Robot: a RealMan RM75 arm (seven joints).
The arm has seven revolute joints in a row. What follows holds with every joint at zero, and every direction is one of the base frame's.
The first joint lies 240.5 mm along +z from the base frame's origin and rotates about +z.
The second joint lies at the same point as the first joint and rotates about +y.
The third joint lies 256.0 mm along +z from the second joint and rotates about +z.
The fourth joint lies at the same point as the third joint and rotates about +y.
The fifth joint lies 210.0 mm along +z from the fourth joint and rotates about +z.
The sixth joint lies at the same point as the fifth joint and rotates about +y.
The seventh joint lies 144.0 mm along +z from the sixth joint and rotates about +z.
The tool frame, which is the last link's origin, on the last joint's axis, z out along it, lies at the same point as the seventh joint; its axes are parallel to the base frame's.
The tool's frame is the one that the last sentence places.
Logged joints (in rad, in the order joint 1, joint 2, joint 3, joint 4, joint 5, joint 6, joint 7), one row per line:
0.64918 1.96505 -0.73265 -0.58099 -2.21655 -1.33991 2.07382
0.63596 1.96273 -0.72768 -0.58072 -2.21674 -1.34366 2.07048
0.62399 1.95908 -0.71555 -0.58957 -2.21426 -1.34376 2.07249
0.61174 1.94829 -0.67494 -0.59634 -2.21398 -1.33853 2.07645
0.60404 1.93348 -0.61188 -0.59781 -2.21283 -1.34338 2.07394
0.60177 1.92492 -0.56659 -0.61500 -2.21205 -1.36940 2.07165
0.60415 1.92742 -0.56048 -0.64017 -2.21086 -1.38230 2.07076
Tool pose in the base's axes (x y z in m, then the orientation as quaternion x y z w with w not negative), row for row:
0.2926 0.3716 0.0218 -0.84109 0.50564 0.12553 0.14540
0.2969 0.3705 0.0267 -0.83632 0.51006 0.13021 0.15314
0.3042 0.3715 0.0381 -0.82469 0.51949 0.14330 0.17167
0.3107 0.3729 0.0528 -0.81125 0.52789 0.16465 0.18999
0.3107 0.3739 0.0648 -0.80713 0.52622 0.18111 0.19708
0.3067 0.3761 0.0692 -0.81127 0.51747 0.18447 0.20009
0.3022 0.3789 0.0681 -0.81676 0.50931 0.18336 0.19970
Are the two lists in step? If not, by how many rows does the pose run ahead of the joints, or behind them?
The pose runs 1 row ahead of the joints: the pose in row i belongs to the joints in row i + 1.
